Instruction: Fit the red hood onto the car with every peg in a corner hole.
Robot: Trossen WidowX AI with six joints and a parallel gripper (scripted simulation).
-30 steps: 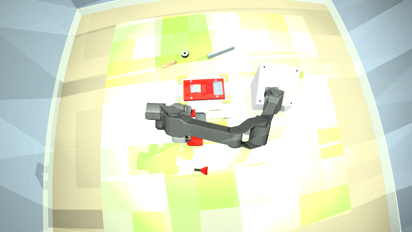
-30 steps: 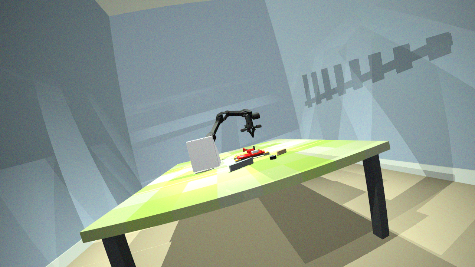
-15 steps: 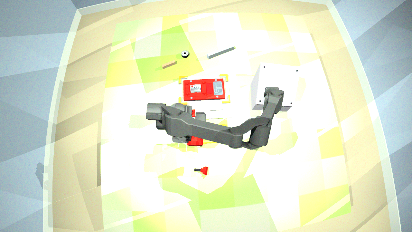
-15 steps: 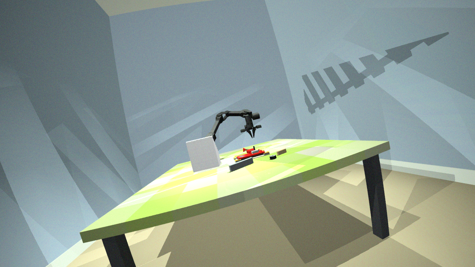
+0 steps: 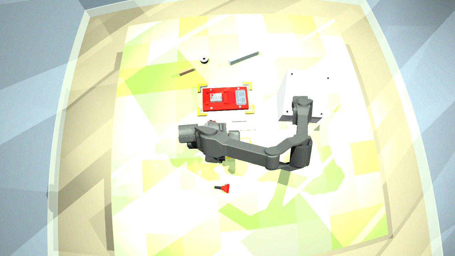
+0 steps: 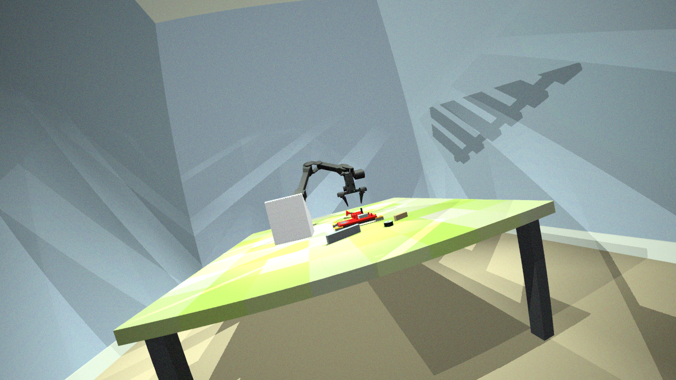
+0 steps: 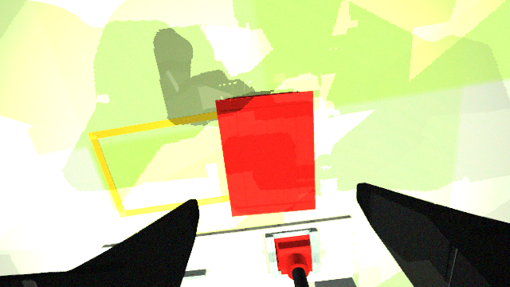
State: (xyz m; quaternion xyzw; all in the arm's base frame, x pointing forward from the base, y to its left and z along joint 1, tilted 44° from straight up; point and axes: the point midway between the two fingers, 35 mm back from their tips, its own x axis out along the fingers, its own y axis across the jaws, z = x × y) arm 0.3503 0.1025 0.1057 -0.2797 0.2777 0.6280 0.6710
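Right now the red hood is 6 cm below my gripper tip. Round my gripper tip: grey bar: 15 cm behind, 45 cm to the right, 6 cm below; then grey engine block: 1 cm behind, 22 cm to the right, 5 cm below; then wooden block: 14 cm ahead, 38 cm to the right, 6 cm below.
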